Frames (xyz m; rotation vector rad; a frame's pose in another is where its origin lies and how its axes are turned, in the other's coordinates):
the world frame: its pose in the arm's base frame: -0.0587 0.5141 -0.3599 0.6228 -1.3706 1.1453
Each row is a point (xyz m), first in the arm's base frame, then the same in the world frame.
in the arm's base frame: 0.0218 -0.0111 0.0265
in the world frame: 0.2161 -0.3708 0.4974
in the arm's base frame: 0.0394 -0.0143 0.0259
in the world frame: 0.2117 -0.3875 0.4926
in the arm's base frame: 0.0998 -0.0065 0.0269
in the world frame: 0.2042 -0.4385 0.4602
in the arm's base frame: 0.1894 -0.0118 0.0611
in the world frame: 0.2199 -0.5291 0.4325
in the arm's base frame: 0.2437 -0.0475 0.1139
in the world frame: 0.2513 -0.6047 0.4500
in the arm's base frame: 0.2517 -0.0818 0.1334
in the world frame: 0.2595 -0.6299 0.4803
